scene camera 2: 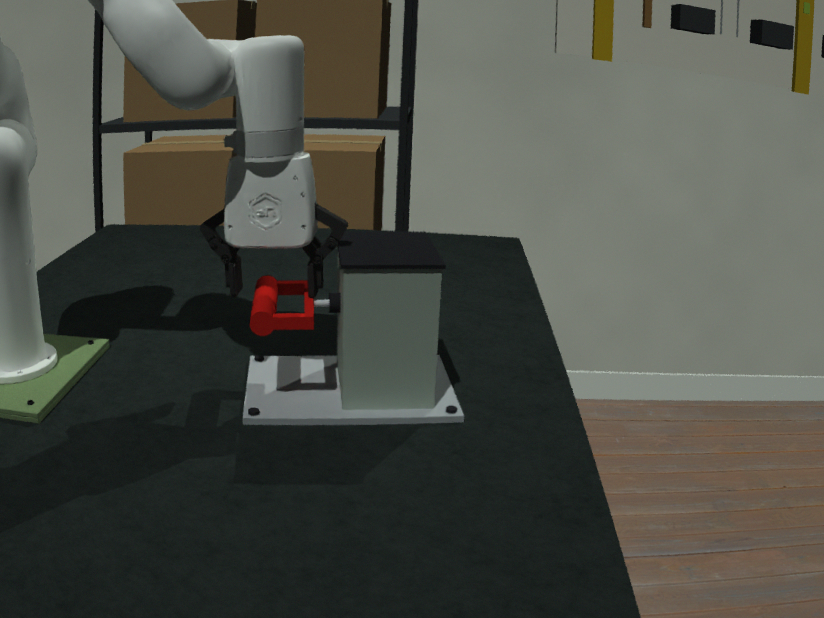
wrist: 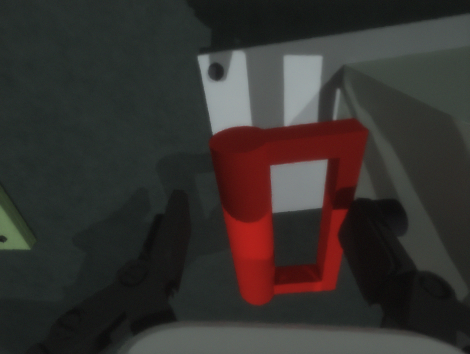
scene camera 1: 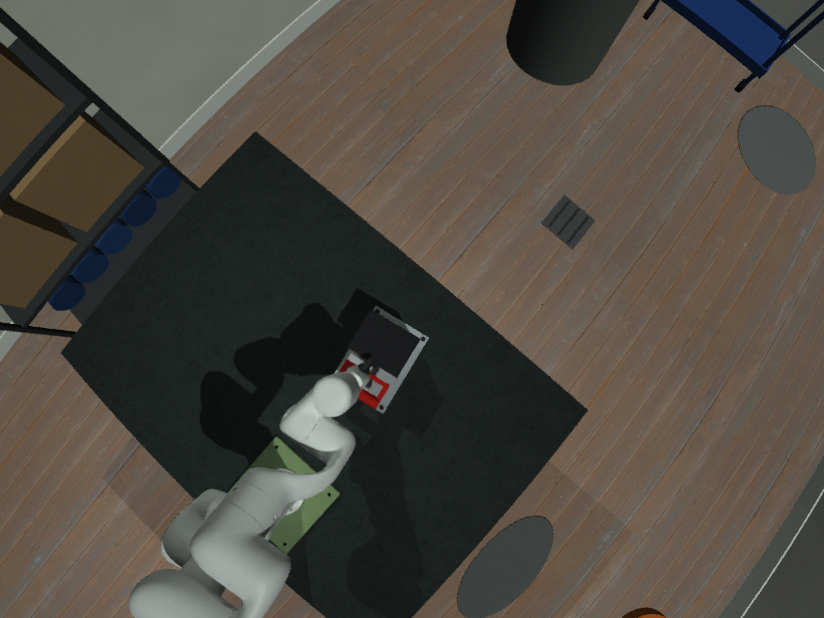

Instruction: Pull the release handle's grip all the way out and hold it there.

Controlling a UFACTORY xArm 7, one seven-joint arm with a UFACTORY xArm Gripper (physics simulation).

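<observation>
The red release handle (scene camera 1: 370, 401) (scene camera 2: 264, 306) (wrist: 252, 240) is a rectangular loop with a thick round grip along its outer side. A short silver rod (scene camera 2: 322, 302) joins it to the black collar (scene camera 2: 334, 302) (wrist: 396, 217) on the pale housing (scene camera 2: 389, 332) (wrist: 425, 95). My gripper (scene camera 2: 274, 286) (wrist: 267, 213) is open and points down, with nothing clasped. One finger is outside the round grip, with a gap; the other is at the loop's housing-side bar and hides the rod in the wrist view. Whether that finger touches the bar is unclear.
The housing stands on a light base plate (scene camera 2: 292, 405) (wrist: 225, 110) on the dark mat (scene camera 1: 465, 412) (scene camera 2: 399, 532). Its black lid (scene camera 1: 386, 342) (scene camera 2: 392, 252) is close beside the housing-side finger. The green arm mount (scene camera 1: 292, 532) (scene camera 2: 73, 372) (wrist: 12, 225) is on the arm's side. A shelf rack (scene camera 2: 405, 159) stands behind.
</observation>
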